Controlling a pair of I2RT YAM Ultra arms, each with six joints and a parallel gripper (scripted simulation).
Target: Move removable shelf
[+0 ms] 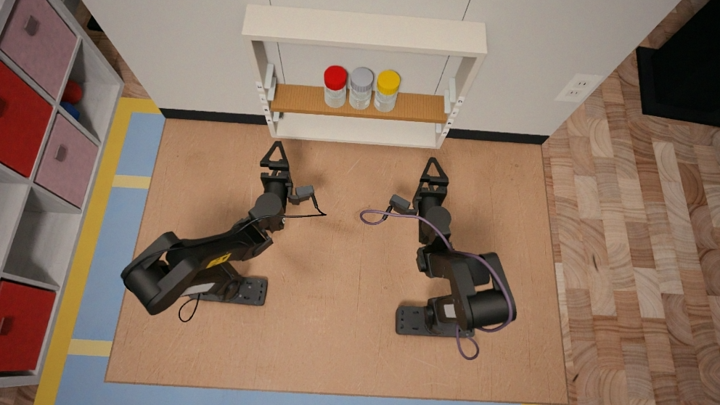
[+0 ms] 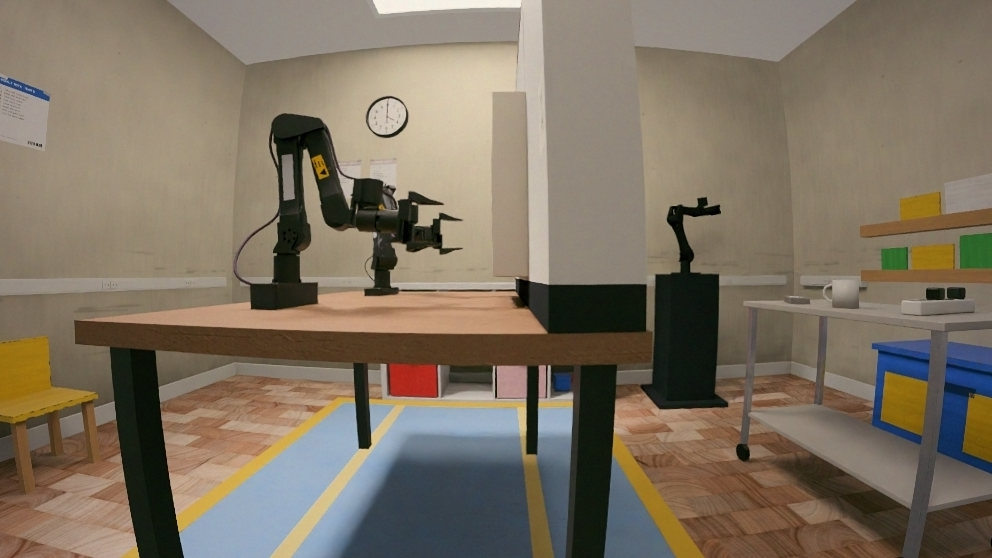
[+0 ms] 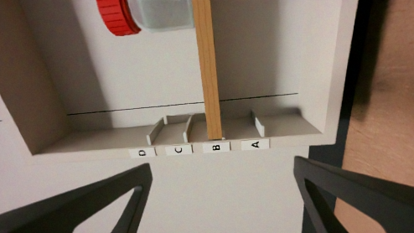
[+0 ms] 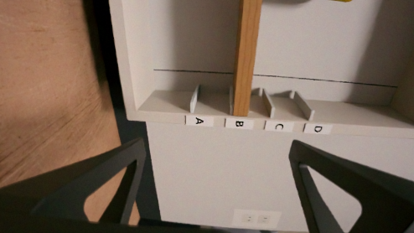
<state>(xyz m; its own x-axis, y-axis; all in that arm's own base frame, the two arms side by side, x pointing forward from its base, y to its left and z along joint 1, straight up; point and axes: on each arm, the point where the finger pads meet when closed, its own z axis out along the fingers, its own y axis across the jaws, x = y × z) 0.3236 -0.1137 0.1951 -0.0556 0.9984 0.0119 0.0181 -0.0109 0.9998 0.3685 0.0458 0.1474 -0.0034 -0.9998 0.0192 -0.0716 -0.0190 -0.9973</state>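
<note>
Right now the red-capped bottle is 17 cm ahead of my left hand, 11 cm to the right of it and 6 cm above it. Also, from my left hand: shelf board: 18 cm ahead, 18 cm to the right, 1 cm above; then wall rack: 18 cm ahead, 17 cm to the right, 7 cm above; then grey-capped bottle: 18 cm ahead, 18 cm to the right, 6 cm above.
The yellow-capped bottle is 150 mm ahead of my right hand, 140 mm to the left of it and 80 mm above it. Also, from my right hand: shelf board: 210 mm to the left, 150 mm ahead, 30 mm above; wall rack: 210 mm to the left, 150 mm ahead, 90 mm above; grey-capped bottle: 210 mm to the left, 150 mm ahead, 80 mm above.
</note>
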